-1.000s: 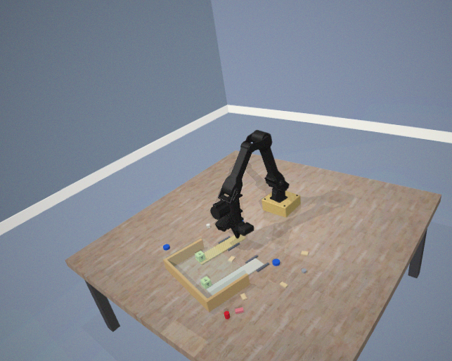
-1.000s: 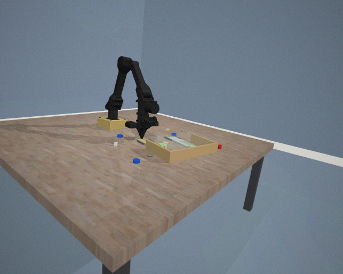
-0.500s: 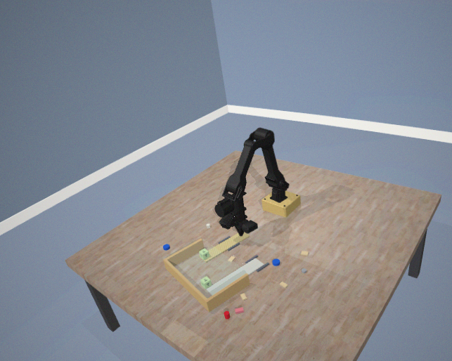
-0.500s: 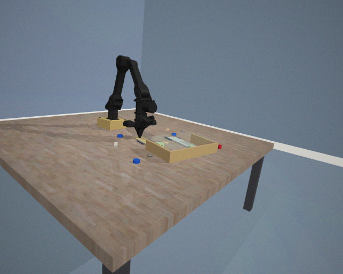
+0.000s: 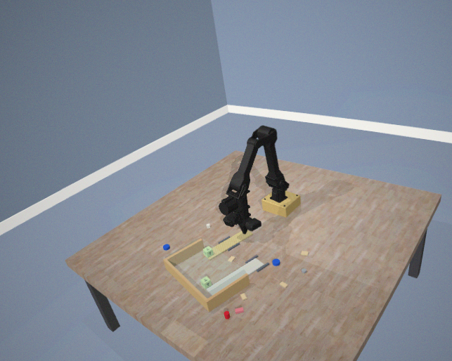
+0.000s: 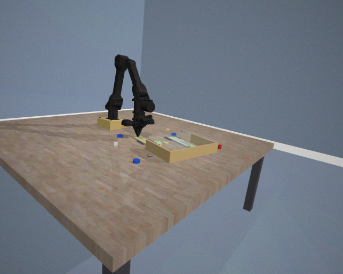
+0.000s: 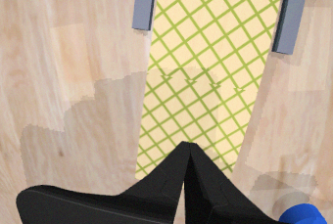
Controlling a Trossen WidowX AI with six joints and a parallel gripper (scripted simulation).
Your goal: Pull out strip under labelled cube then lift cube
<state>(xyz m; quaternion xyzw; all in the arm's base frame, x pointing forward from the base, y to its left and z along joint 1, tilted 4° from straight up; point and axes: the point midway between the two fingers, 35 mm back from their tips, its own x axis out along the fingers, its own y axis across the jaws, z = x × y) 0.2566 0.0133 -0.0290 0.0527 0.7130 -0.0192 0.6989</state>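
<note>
My gripper tip is now 90 mm short of the yellow strip and 10 mm to the left of it. Round my gripper tip: small white cube 180 mm to the right, 60 mm ahead; then pink block 330 mm ahead, 300 mm to the left; then red cylinder 370 mm ahead, 280 mm to the left, 10 mm above.
</note>
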